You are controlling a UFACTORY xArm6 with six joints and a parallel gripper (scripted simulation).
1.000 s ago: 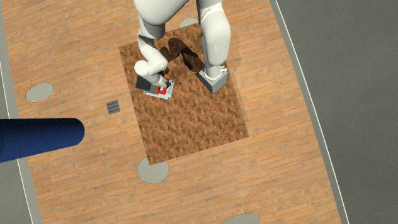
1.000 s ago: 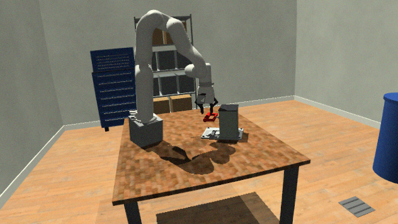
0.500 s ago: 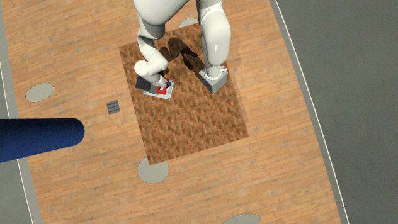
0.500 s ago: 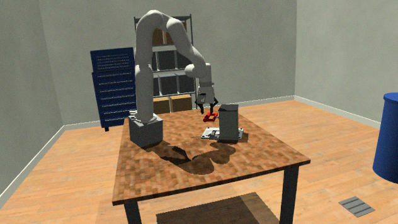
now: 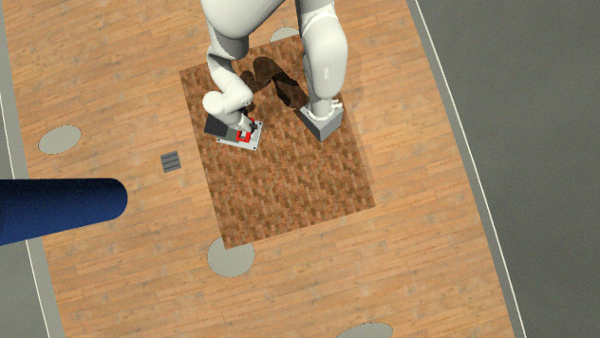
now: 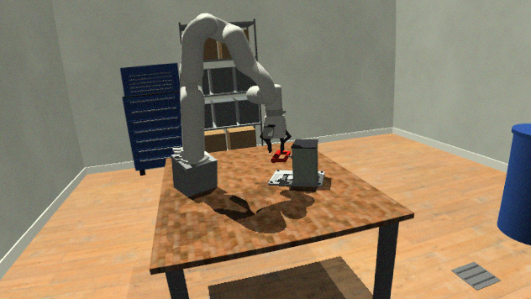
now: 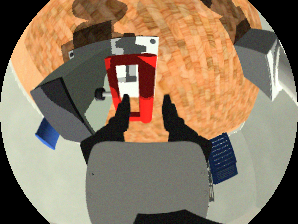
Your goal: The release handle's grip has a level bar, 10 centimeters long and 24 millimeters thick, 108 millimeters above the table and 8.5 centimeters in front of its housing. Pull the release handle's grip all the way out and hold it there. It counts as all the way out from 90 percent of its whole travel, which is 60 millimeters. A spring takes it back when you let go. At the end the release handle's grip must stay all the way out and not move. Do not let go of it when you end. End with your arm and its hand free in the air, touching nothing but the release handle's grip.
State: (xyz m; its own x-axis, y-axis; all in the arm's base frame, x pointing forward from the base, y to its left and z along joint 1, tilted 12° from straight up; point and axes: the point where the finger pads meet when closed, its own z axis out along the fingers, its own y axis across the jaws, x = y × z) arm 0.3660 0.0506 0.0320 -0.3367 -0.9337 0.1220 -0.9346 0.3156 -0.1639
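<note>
Now: hand 14 cm above the base plate, 9 cm short of it and 3 cm to the left of it.
</note>
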